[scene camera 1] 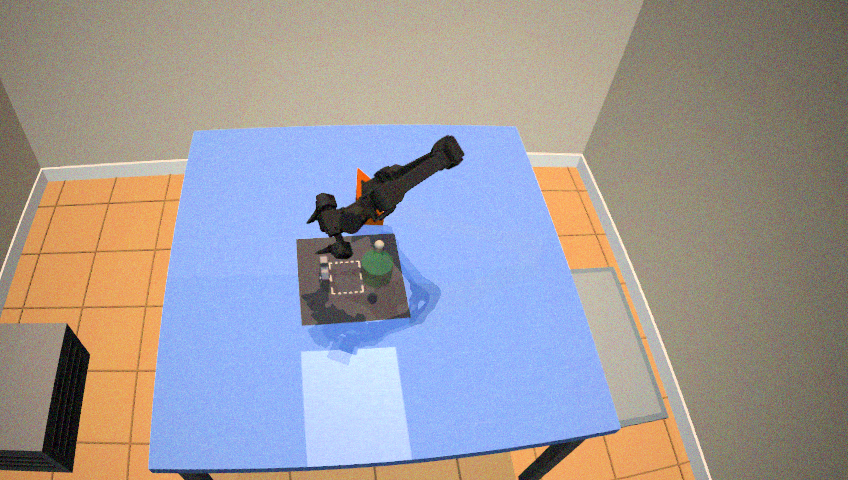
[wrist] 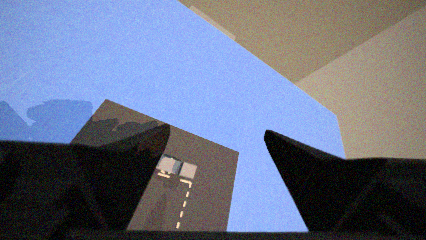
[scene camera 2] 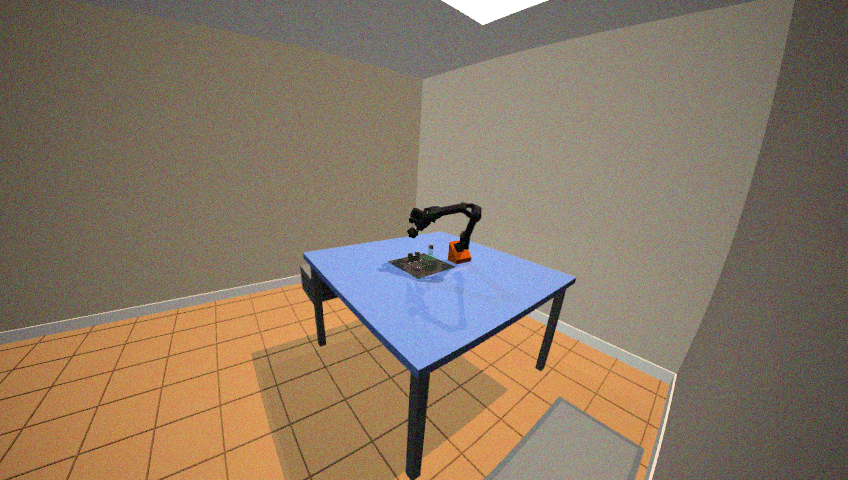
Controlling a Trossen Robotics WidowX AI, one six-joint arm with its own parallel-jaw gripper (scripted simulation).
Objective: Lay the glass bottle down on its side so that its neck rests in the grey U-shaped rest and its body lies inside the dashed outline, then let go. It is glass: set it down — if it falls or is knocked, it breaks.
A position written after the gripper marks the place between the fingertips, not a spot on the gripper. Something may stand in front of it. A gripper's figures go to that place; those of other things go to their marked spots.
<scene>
The gripper (scene camera 1: 311, 238): 1.59 m from the lens. A glass bottle (scene camera 1: 376, 265): 1.65 m from the lens. A dark mat (scene camera 1: 317, 307) is 1.67 m from the lens.
</scene>
